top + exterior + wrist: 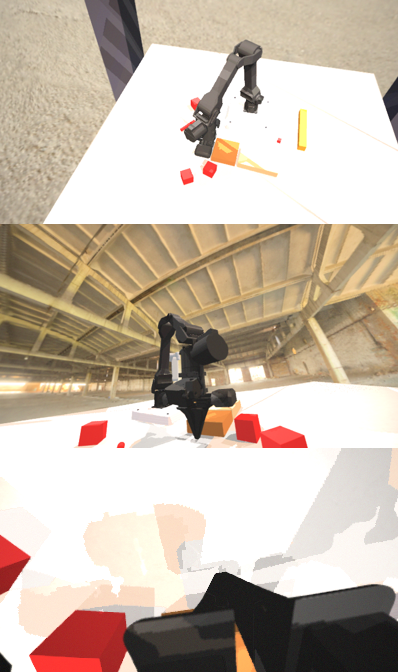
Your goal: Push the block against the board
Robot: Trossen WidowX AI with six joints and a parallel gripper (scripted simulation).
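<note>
Right now the square block is 1 cm ahead of my gripper tip, 8 cm to the left of it and 1 cm above it. Round my gripper tip: red rod 10 cm behind, 11 cm to the right; small red cube 11 cm behind, 30 cm to the left; long yellow bar 19 cm behind, 39 cm to the left, 1 cm above.
</note>
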